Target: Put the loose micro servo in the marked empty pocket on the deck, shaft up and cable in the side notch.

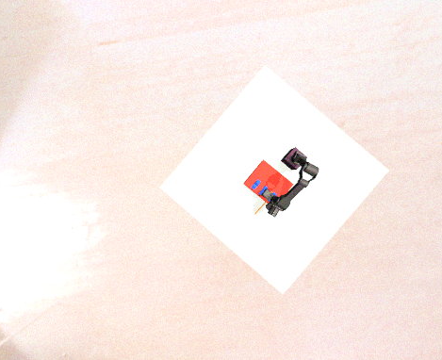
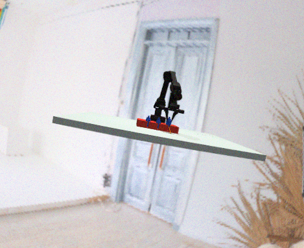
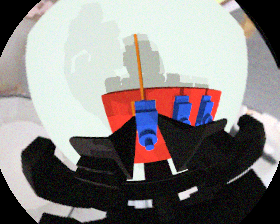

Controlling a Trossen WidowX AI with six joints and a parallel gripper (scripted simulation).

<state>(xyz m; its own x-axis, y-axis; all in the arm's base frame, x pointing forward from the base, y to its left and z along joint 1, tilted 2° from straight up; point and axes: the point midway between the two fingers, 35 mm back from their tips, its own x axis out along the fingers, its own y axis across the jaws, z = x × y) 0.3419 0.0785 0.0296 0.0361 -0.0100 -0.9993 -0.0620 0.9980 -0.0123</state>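
Now: gripper tip 12 cm past the red deck, 8 cm to the left of it and 5 cm above it.
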